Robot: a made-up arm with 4 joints. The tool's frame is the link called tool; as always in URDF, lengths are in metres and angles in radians.
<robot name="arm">
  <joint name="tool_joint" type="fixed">
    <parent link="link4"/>
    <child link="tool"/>
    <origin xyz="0.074 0.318 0.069" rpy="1.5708 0 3.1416"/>
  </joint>
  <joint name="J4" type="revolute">
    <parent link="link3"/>
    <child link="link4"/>
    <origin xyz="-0.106 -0.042 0.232" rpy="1.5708 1.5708 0"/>
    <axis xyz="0 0 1"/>
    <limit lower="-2.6" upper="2.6" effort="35" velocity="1.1"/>
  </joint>
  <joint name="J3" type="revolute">
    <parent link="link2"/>
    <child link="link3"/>
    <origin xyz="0.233 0.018 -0.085" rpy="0 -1.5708 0"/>
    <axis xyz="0 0 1"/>
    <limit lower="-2.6" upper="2.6" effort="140" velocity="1.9"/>
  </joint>
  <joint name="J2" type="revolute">
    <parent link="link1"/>
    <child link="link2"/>
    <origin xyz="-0.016 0.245 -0.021" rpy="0 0 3.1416"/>
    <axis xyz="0 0 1"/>
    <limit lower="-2.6" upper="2.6" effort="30" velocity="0.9"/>
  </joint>
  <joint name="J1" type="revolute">
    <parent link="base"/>
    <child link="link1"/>
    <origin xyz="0 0 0.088"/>
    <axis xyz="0 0 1"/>
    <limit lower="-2.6" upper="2.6" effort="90" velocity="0.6"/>
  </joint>
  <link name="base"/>
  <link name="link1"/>
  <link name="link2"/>
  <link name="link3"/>
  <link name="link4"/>
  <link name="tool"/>
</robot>
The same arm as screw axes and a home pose.
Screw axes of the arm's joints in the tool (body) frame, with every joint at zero. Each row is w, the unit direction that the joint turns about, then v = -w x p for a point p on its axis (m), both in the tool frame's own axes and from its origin. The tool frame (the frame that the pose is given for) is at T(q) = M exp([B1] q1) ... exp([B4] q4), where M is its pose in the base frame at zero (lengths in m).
B1 = (-0.000007, 0, 1, -0.3380, -0.0910, 0.0000)
B2 = (-0.000007, 0, 1, -0.0930, -0.0750, 0.0000)
B3 = (1, -0.000007, 0.000007, 0.0000, -0.2120, 0.1110)
B4 = (0.000007, 1, 0, 0.3180, 0.0000, 0.0740)
M: xyz -0.0910 0.3380 0.1940 (m) quaternion w x y z 1 0 0.000004 0.000004
Joint limits (rad, base to tool): -2.6000..2.6000 -2.6000..2.6000 -2.6000..2.6000 -2.6000..2.6000

